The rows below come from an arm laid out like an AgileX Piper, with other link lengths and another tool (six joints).
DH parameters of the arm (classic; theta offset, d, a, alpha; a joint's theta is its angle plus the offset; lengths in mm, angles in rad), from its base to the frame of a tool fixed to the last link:
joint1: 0 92.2 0 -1.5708
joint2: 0.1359 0 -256.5 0
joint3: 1.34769 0 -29.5 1.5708
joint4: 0 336 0 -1.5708
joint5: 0 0 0 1.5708
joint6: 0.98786 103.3 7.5 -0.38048
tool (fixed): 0 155.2 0 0
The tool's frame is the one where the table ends.
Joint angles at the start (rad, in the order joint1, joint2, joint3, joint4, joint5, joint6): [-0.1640, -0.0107, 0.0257, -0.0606, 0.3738, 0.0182]
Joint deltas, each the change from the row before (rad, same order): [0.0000, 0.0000, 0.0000, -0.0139, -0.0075, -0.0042]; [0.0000, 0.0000, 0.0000, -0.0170, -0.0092, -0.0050]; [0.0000, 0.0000, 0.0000, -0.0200, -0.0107, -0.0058]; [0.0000, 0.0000, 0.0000, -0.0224, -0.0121, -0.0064]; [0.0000, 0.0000, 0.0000, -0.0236, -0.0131, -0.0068]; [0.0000, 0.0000, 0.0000, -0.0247, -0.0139, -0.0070]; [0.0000, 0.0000, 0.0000, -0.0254, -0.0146, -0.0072]
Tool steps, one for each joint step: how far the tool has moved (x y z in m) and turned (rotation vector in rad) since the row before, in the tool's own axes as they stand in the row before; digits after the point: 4 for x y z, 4 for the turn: [-0.0010, 0.0008, 0.0001, -0.0036, -0.0013, -0.0190]; [-0.0013, 0.0010, 0.0002, -0.0045, -0.0016, -0.0231]; [-0.0014, 0.0011, 0.0002, -0.0052, -0.0017, -0.0271]; [-0.0016, 0.0013, 0.0002, -0.0060, -0.0018, -0.0303]; [-0.0017, 0.0015, 0.0003, -0.0067, -0.0018, -0.0321]; [-0.0017, 0.0016, 0.0003, -0.0072, -0.0018, -0.0336]; [-0.0017, 0.0017, 0.0003, -0.0078, -0.0017, -0.0346]
